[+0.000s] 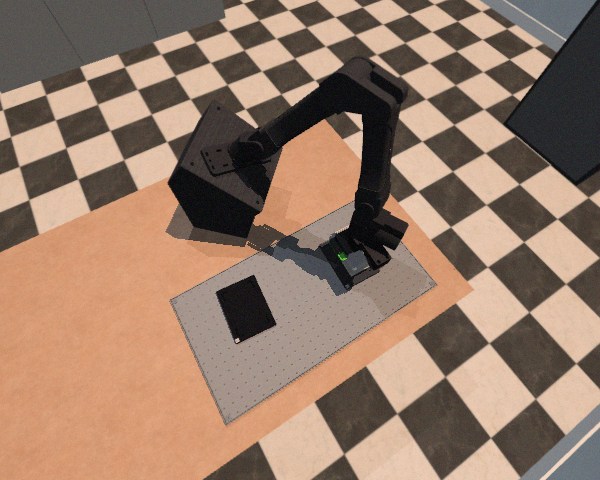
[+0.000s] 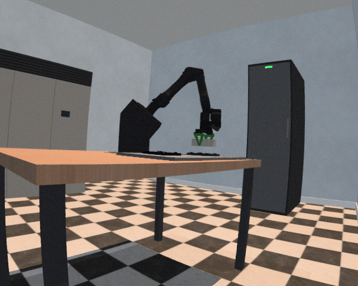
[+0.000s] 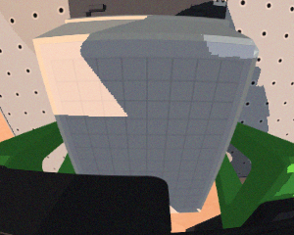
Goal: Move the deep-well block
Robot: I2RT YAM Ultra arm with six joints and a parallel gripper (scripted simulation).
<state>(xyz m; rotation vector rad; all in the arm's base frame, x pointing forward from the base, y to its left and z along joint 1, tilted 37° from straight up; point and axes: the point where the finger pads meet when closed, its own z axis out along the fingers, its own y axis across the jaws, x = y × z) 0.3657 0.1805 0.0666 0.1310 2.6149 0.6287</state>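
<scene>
My gripper is now 60 mm above the plate nest N1. From my hand the other things lie so: deep-well block (10 mm above); then plate nest N2 (340 mm to the right, 60 mm below, 10 mm behind).
</scene>
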